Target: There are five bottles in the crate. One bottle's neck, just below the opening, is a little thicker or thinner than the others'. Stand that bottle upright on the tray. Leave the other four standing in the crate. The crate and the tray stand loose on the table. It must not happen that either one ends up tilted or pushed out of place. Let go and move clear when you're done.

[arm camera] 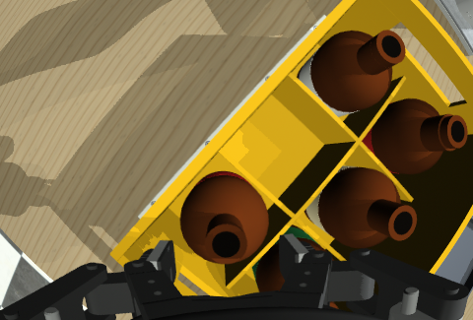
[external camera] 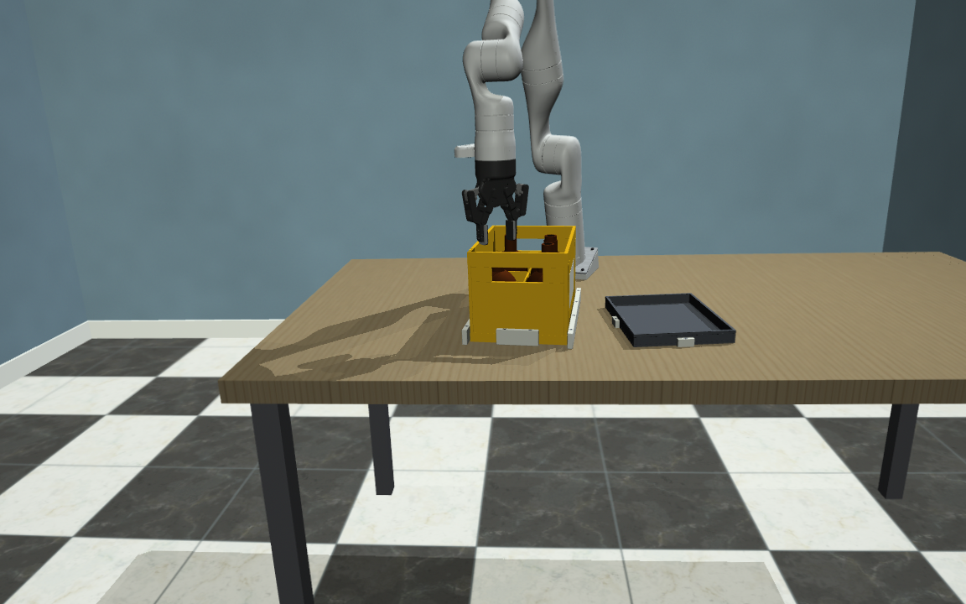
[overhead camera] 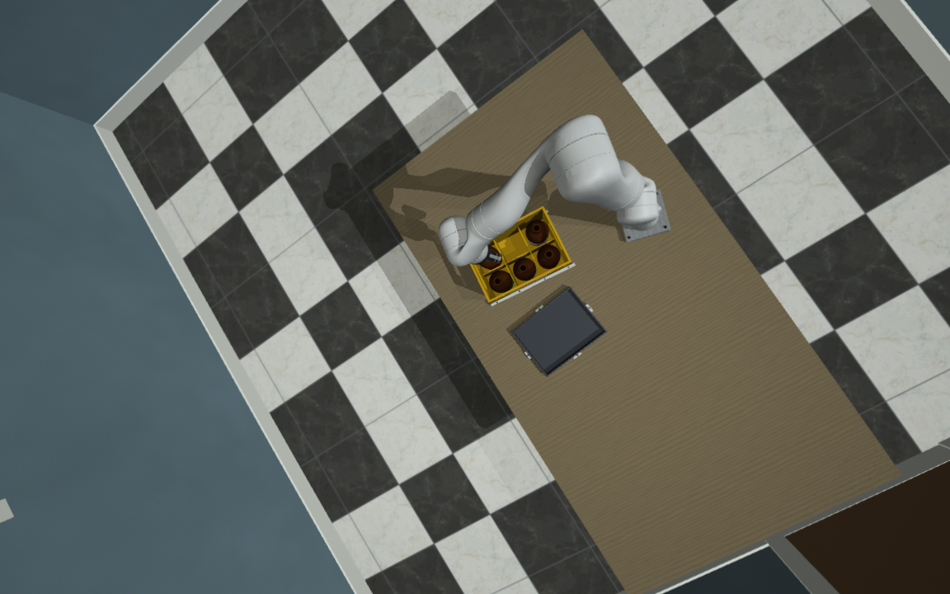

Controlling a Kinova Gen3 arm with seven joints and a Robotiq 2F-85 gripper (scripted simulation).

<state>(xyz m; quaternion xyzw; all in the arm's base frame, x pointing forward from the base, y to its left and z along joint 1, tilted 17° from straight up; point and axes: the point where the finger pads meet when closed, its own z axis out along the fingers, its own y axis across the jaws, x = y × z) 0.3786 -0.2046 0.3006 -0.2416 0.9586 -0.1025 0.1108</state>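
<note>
Right now the yellow crate is 70 mm behind my hand, 70 mm to the left of it and 110 mm below it. Round my hand: brown bottle: 140 mm behind, 130 mm to the left, 110 mm below; then dark tray: 10 mm ahead, 340 mm to the left, 190 mm below.
</note>
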